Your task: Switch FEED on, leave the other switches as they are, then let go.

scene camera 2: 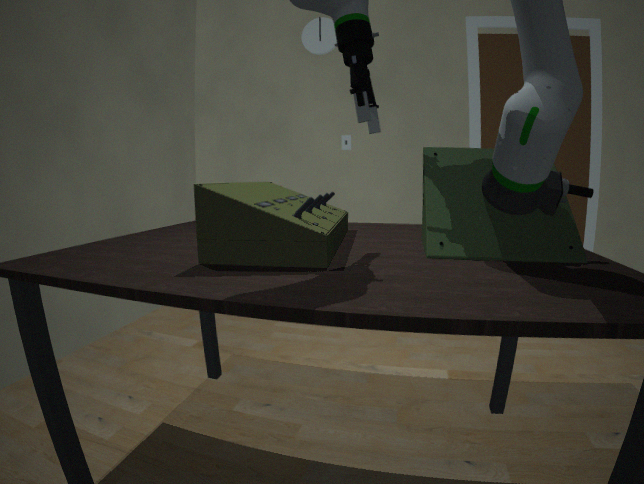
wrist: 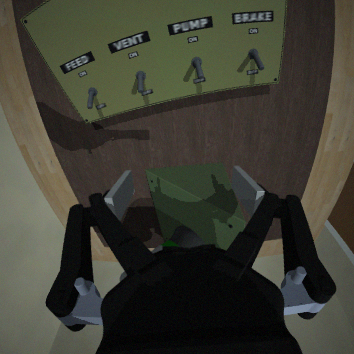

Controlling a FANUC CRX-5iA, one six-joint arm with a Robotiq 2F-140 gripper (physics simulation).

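Places are measured from the arm's base along level axes (x right, y ahead, z up), in metres.
Where they show: gripper, fingertip midpoint: (scene camera 2: 370,127) (wrist: 182,178); arm's base, link origin: (scene camera 2: 511,191) (wrist: 192,243).
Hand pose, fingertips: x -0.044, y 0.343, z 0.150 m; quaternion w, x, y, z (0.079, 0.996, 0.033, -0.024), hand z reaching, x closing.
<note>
Each offset is from my fingertips to the centre of the thing. Level surfaces: height alone.
A sloped olive switch box @(dx -0.054, dy +0.207, dz -0.231 m) (scene camera 2: 260,239) (wrist: 175,57) stands on the table. In the wrist view its four levers are, from left to right, FEED @(dx -0.208, dy +0.082, dz -0.182 m) (wrist: 91,98), VENT @(dx -0.092, dy +0.111, dz -0.182 m) (wrist: 141,82), PUMP @(dx +0.025, dy +0.139, dz -0.182 m) (wrist: 198,68) and BRAKE @(dx +0.141, dy +0.167, dz -0.182 m) (wrist: 256,59). All four levers lean toward the lower edge, the side away from their ON labels. In the scene view the levers overlap and cannot be told apart by name. My gripper (scene camera 2: 367,120) (wrist: 182,178) is open and empty. It hangs in the air well above the box and to its right in the scene view, touching nothing.
A green wedge-shaped base (scene camera 2: 452,218) (wrist: 200,195) carries the arm's foot at the right of the dark table @(dz -0.291 m) (scene camera 2: 395,296) (wrist: 200,130). The arm's upright link (scene camera 2: 531,130) rises there. A wall with a clock (scene camera 2: 316,39) and a door (scene camera 2: 588,130) lies behind.
</note>
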